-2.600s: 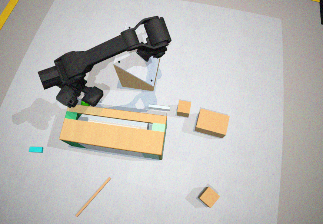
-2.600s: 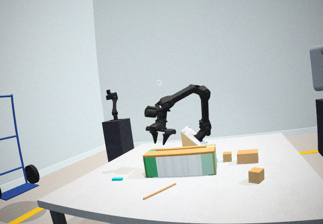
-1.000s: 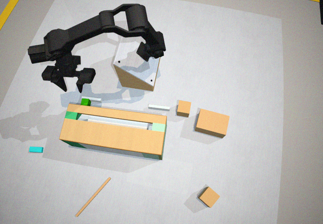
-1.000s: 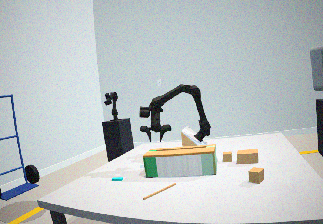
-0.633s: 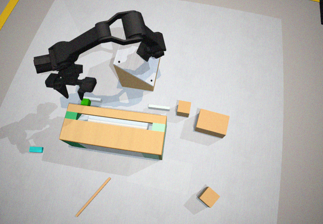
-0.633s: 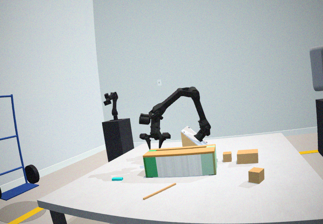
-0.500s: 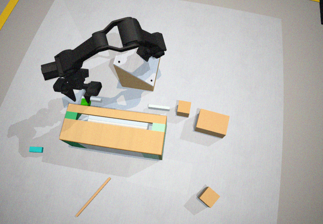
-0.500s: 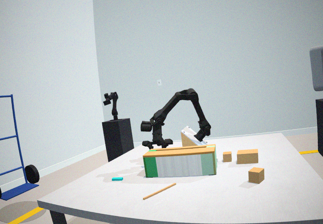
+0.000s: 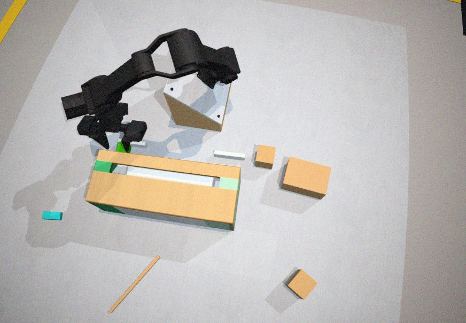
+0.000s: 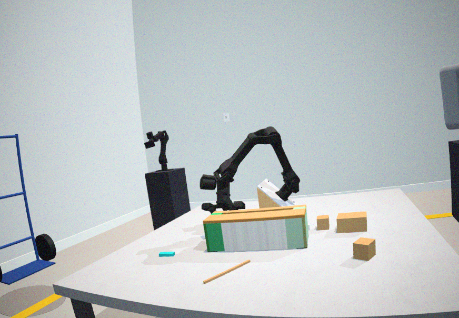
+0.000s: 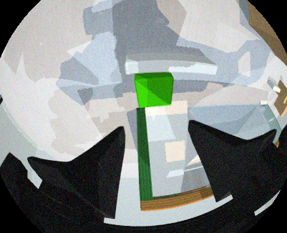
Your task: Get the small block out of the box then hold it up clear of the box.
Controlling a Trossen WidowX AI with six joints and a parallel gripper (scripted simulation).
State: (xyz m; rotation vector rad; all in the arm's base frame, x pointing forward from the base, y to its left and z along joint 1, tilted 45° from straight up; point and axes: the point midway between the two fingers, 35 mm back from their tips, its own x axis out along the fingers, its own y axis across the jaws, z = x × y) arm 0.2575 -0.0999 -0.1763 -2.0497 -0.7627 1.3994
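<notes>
The green block lies 20 mm behind my gripper tip and 40 mm below it. Round my gripper tip: clear-fronted box: 40 mm ahead, 180 mm to the left, 10 mm above; thin stick: 340 mm ahead, 170 mm to the left, 50 mm below.
</notes>
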